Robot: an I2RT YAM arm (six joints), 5 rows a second.
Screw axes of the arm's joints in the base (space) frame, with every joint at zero. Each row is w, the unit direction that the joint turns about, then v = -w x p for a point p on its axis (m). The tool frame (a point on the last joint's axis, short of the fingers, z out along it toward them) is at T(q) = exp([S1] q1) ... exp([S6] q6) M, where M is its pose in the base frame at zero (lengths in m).
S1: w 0 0 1 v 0 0 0
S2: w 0 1 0 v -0.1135 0 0.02
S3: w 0 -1 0 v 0.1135 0 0.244
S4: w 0 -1 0 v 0.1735 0 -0.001
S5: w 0 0 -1 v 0 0.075 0
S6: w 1 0 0 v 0 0.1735 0
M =
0 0 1 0.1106
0 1 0 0
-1 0 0 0.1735
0 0 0 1
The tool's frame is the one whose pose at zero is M.
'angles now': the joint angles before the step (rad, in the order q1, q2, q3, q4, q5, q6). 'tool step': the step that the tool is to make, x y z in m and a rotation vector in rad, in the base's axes. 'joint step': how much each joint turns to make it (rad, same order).
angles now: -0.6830 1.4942 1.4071 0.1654 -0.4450 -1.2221
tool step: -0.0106 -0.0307 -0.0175 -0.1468 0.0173 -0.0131
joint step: -0.0909 0.0395 -0.0424 0.1063 -0.0883 -0.1286
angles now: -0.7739 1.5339 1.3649 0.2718 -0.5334 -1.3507
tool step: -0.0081 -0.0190 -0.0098 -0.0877 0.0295 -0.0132
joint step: -0.0556 0.0279 -0.0088 0.0308 -0.0504 -0.0915
